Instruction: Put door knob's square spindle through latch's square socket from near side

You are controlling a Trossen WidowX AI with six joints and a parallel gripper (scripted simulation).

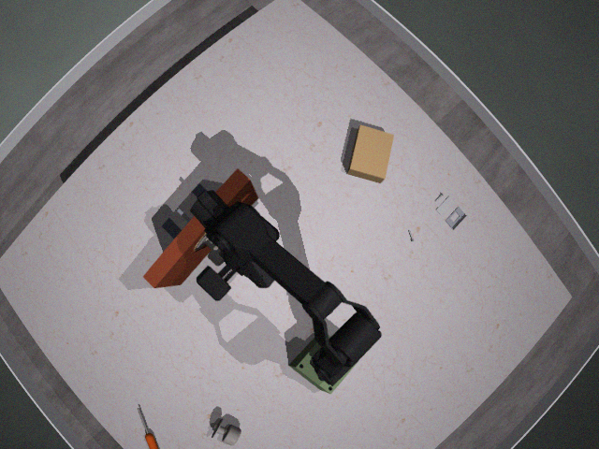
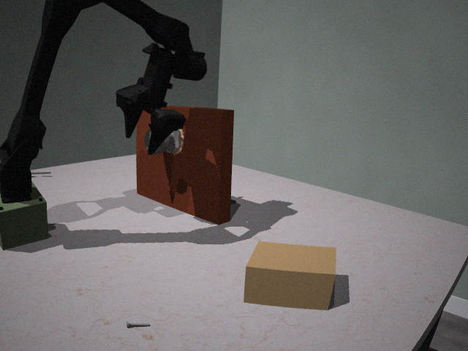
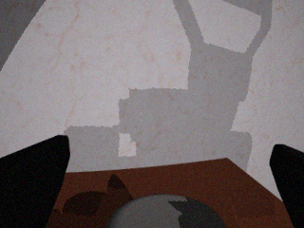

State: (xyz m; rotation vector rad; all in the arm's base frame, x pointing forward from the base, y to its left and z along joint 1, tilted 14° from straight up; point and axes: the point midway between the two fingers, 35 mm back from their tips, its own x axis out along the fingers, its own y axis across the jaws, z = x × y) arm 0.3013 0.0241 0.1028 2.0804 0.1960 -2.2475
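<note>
Right now my hand is 11 cm short of the grey latch socket, 2 cm to the right of it and 2 cm above it. The rest, counted from my hand: orange screwdriver: 20 cm behind, 55 cm to the left, 18 cm below; then red-brown wooden door panel: 11 cm ahead, 2 cm to the left, 5 cm below; then tan box: 1 cm ahead, 41 cm to the right, 16 cm below.
</note>
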